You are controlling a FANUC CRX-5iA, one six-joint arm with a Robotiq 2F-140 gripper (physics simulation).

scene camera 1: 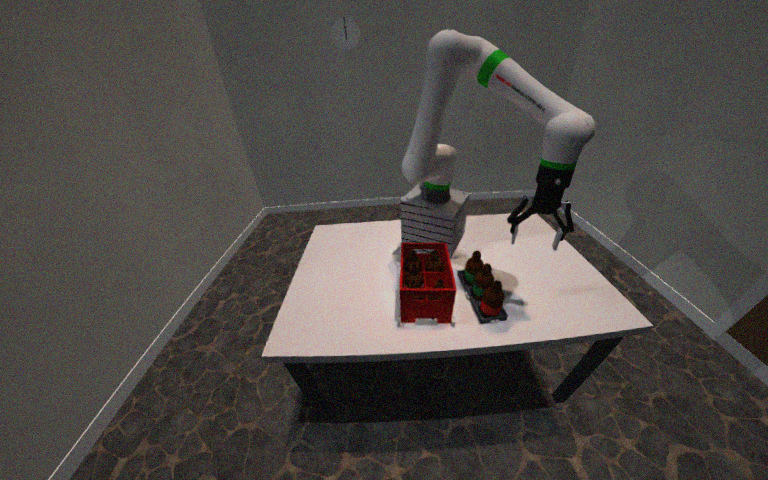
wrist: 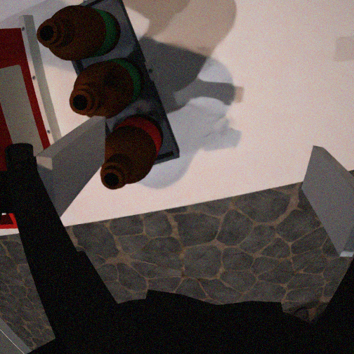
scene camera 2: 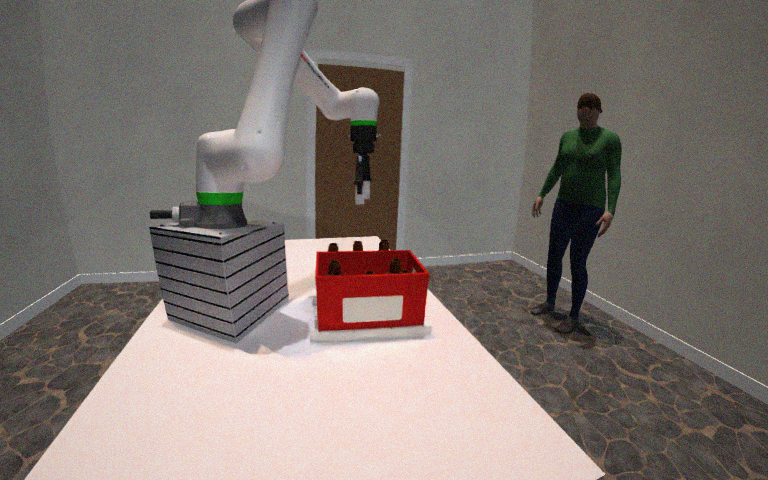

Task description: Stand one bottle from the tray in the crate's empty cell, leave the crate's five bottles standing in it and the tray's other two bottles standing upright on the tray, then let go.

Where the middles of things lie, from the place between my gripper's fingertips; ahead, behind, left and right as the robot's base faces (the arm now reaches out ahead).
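At this moment my gripper is 19 cm above the red-labelled bottle (wrist: 131, 148), and it is also 13 cm to the left of the bottle and 3 cm short of it.
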